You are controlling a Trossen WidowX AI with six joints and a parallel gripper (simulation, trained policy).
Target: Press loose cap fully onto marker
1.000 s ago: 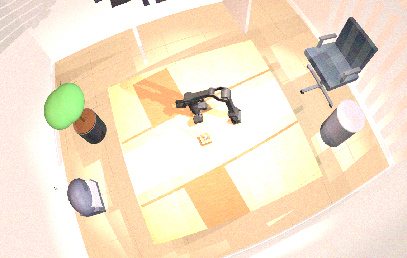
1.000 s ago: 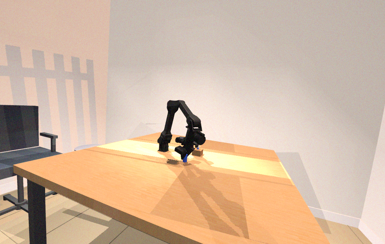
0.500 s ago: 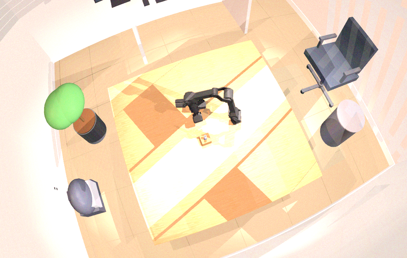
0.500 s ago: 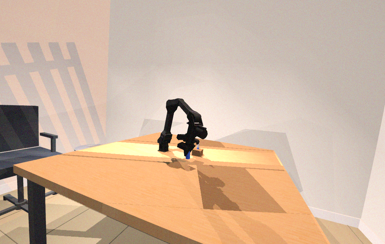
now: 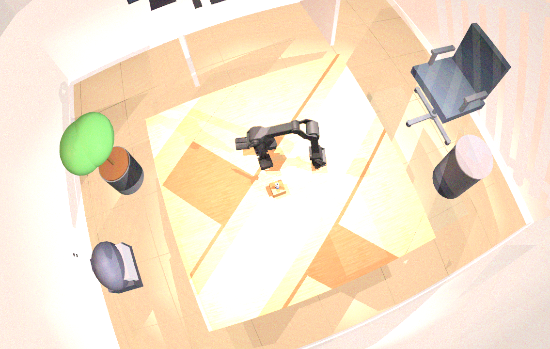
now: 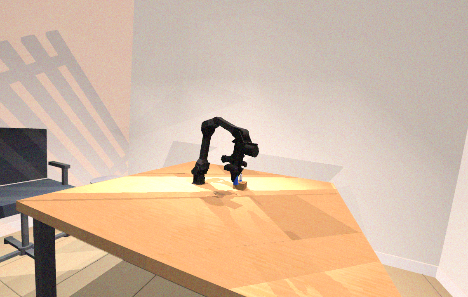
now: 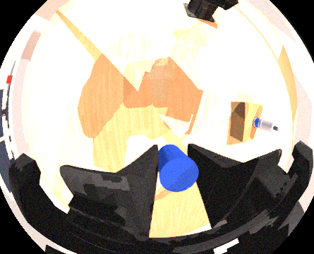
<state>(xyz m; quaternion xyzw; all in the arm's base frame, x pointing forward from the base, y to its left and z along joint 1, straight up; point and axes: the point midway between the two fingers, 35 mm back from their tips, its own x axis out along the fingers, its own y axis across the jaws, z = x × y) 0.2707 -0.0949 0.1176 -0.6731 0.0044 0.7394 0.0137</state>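
The wooden holder block is 1 cm behind my gripper tip, 16 cm to the left of it and 6 cm below it. The rest, counted from my gripper tip: blue cap 1 cm ahead, 1 cm above.
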